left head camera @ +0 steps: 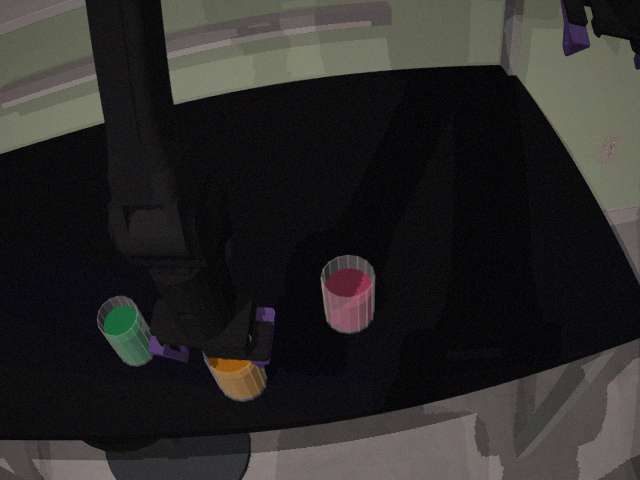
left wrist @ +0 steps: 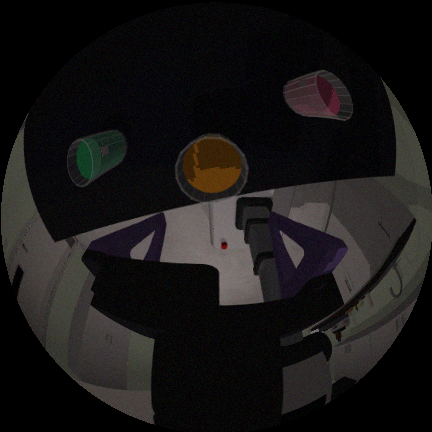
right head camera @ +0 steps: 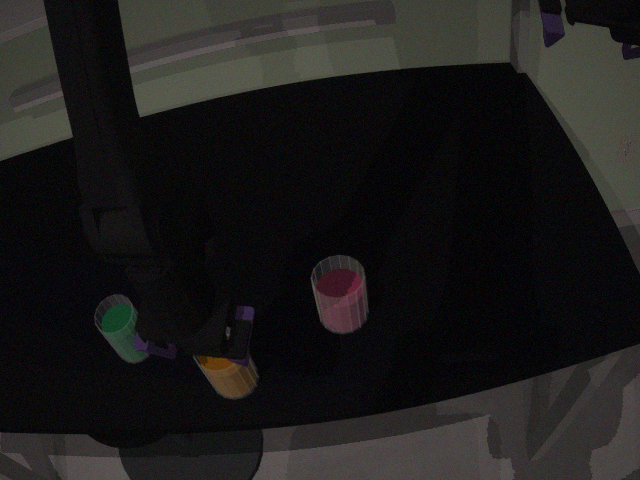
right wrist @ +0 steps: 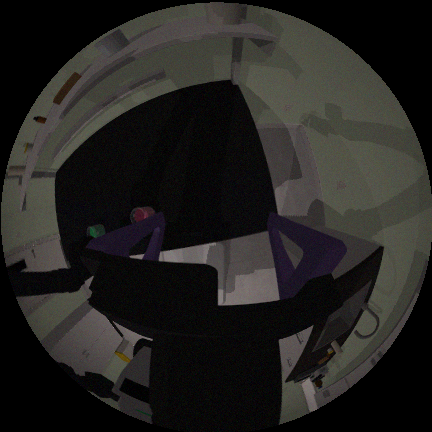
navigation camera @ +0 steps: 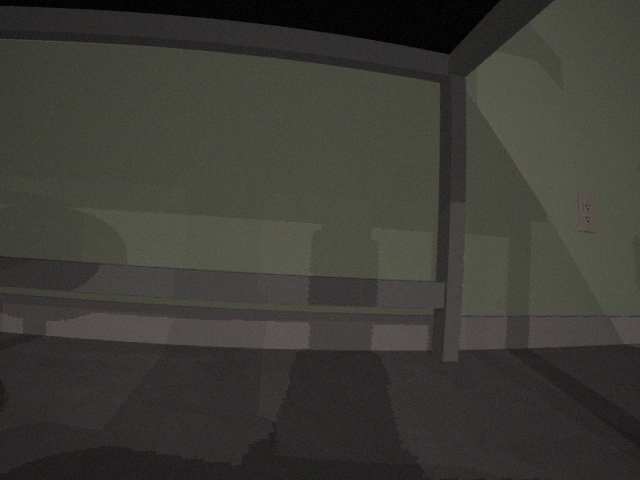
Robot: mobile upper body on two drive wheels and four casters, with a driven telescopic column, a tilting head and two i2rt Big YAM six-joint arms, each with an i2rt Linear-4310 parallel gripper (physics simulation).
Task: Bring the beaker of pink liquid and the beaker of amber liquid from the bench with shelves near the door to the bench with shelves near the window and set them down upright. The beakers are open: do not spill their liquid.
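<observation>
The beaker of pink liquid [left head camera: 348, 299] [right head camera: 341, 299] [left wrist: 312, 95] [right wrist: 142, 215] stands upright on the black bench top [left head camera: 289, 170] [right head camera: 289, 170]. The beaker of amber liquid [left head camera: 240, 379] [right head camera: 230, 378] [left wrist: 212, 165] stands upright near the bench's front edge, its rim partly hidden by the gripper in the head views. My left gripper [left head camera: 219, 351] [right head camera: 199, 348] [left wrist: 216, 217] is open above the amber beaker, pointing down, with nothing held; the beaker lies just beyond the fingertips in the left wrist view. My right gripper [left head camera: 604, 46] [right head camera: 589, 43] [right wrist: 215, 217] is open and empty, high at the right, away from the beakers.
A beaker of green liquid [left head camera: 129, 335] [right head camera: 124, 333] [left wrist: 97, 156] [right wrist: 96, 231] stands left of the amber one, close to the left gripper's left finger. A dark round stool seat [left head camera: 180, 457] [right head camera: 196, 454] is below the front edge. A shelf rail [left head camera: 310, 20] runs behind the bench.
</observation>
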